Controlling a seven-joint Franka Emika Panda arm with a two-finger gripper.
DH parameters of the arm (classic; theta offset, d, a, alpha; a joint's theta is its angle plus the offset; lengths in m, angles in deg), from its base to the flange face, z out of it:
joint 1: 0 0.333 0 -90
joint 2: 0 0 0 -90
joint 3: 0 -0.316 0.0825 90
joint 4: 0 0 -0.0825 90
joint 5: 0 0.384 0 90
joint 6: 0 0 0.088 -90
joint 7: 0 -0.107 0 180
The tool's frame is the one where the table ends.
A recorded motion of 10 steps. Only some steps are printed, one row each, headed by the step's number.
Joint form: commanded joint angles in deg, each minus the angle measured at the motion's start. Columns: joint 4, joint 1, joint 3, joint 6, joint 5, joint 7, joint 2.
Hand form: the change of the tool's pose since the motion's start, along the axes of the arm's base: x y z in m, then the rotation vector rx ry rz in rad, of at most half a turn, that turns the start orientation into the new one. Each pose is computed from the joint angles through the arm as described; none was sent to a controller.
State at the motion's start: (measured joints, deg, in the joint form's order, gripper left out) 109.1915 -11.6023 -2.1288 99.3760 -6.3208 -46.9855 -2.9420
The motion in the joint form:
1: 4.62 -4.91 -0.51 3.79 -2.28 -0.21 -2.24
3: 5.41 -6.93 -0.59 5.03 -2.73 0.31 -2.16
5: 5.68 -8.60 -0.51 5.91 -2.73 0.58 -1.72
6: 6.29 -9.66 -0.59 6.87 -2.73 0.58 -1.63
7: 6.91 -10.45 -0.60 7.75 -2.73 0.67 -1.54
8: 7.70 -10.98 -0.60 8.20 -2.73 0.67 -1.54
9: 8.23 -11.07 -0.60 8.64 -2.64 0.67 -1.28
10: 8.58 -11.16 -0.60 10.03 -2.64 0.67 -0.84
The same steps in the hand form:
1: -0.0203 -0.0394 -0.0117 -0.0422 -0.0162 -0.0603
3: -0.0248 -0.0568 -0.0171 -0.0489 -0.0192 -0.0796
5: -0.0276 -0.0725 -0.0221 -0.0480 -0.0210 -0.1032
6: -0.0302 -0.0807 -0.0266 -0.0484 -0.0251 -0.1179
7: -0.0325 -0.0872 -0.0313 -0.0482 -0.0276 -0.1278
8: -0.0357 -0.0911 -0.0371 -0.0462 -0.0217 -0.1358
9: -0.0362 -0.0916 -0.0432 -0.0424 -0.0163 -0.1368
10: -0.0339 -0.0929 -0.0482 -0.0434 -0.0266 -0.1351

